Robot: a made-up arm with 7 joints.
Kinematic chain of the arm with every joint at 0, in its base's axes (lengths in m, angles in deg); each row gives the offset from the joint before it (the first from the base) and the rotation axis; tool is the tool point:
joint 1: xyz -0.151 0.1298 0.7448 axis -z
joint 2: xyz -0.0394 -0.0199 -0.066 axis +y
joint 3: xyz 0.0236 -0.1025 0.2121 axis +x
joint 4: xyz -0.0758 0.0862 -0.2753 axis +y
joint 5: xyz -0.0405 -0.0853 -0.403 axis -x
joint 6: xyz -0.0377 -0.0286 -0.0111 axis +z
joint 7: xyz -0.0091 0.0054 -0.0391 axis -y
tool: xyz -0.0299 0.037 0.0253
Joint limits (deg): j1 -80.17..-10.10 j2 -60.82..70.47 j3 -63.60..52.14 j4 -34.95..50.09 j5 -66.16..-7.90 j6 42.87..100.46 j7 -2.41..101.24
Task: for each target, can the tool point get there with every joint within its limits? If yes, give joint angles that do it. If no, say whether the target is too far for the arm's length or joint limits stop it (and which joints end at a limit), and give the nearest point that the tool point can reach.
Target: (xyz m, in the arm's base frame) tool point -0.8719 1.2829 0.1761
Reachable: no: too far | nearest point -0.4896 0.5806 0.4480 | short by 0.845 m
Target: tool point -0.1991 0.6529 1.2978
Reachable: no: joint limits stop it (at a limit: joint 1, joint 2, joint 3, joint 4, joint 5, joint 6, joint 7) | nearest point -0.4163 0.3778 1.1260 | short by 0.390 m
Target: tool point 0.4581 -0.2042 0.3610
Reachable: yes | joints -53.19 -50.39 -46.89 -2.79 -48.08 78.73 41.01
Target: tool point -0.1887 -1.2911 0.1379
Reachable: no: too far | nearest point -0.1710 -0.6838 0.4093 | short by 0.665 m
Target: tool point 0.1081 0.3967 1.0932
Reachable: no: joint limits stop it (at a limit: joint 1, joint 2, joint 4, joint 6) | nearest point 0.0521 0.6042 0.6616 | short by 0.482 m
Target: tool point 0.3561 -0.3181 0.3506
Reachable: yes | joints -50.63 7.89 -46.14 -27.50 -50.88 78.69 49.15
